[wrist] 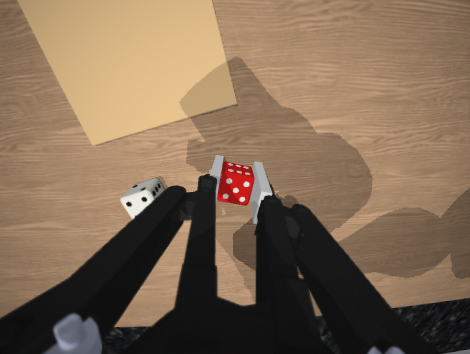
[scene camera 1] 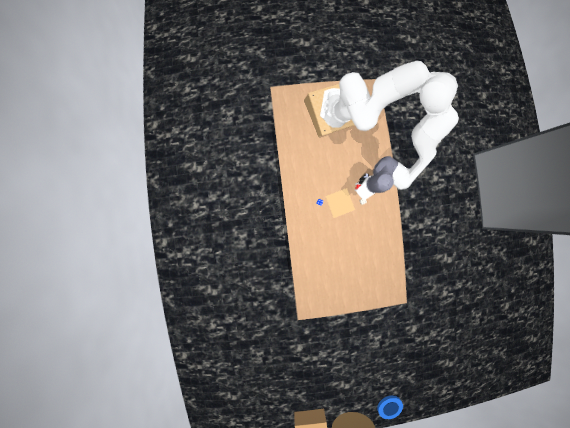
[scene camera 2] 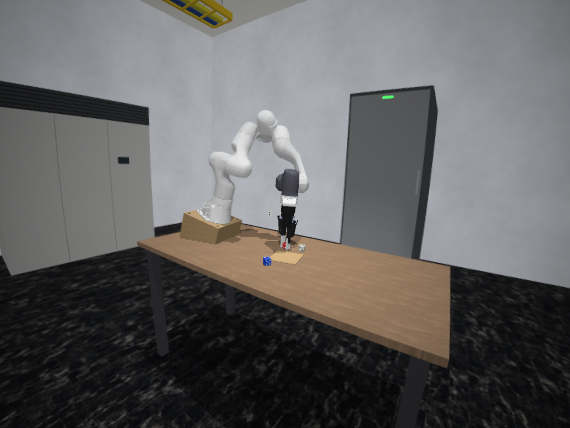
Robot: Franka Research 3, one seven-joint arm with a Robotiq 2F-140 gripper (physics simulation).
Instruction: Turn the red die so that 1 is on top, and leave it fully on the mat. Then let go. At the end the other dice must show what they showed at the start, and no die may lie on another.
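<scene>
My gripper [wrist: 236,171] [scene camera 2: 285,245] is shut on the red die [wrist: 235,187] [scene camera 1: 358,187], one pad on each side of it. In the wrist view its larger, upward face shows 5, and the side towards the mat shows 6. Its 1 does not show. Whether it touches the table is hard to tell. The square yellow mat [scene camera 1: 340,204] [scene camera 2: 287,258] [wrist: 140,65] lies apart from the red die. A white die [wrist: 141,195] [scene camera 1: 363,201] [scene camera 2: 301,248] is beside the left finger, partly hidden by it in the wrist view. Its top number is unclear.
A blue die [scene camera 1: 319,202] [scene camera 2: 267,261] is on the table, on the far side of the mat from the gripper. The arm's wooden base block [scene camera 1: 315,116] [scene camera 2: 200,230] stands at one end of the table [scene camera 1: 350,265] [scene camera 2: 350,290]. The table's edge shows low in the wrist view.
</scene>
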